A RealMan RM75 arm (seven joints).
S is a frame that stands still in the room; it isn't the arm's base.
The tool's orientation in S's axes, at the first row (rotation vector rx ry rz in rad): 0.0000 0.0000 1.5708
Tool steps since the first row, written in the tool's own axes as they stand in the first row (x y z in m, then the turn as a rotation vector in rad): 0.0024 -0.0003 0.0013 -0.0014 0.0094 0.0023; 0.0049 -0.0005 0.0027 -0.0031 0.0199 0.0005; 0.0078 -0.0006 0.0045 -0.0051 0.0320 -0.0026; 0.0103 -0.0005 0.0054 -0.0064 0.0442 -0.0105
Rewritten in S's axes. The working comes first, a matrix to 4 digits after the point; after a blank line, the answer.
The tool's axes in the first row as the columns of a matrix, in S's axes (used below as rounded here):
0.0000 -1.0000 0.0000
1.0000 0.0000 0.0000
0.0000 0.0000 1.0000

0.0003 0.0024 0.0013 -0.0094 -0.0014 0.0023; 0.0005 0.0049 0.0027 -0.0199 -0.0031 0.0005; 0.0006 0.0078 0.0045 -0.0320 -0.0051 -0.0026; 0.0005 0.0103 0.0054 -0.0442 -0.0064 -0.0105
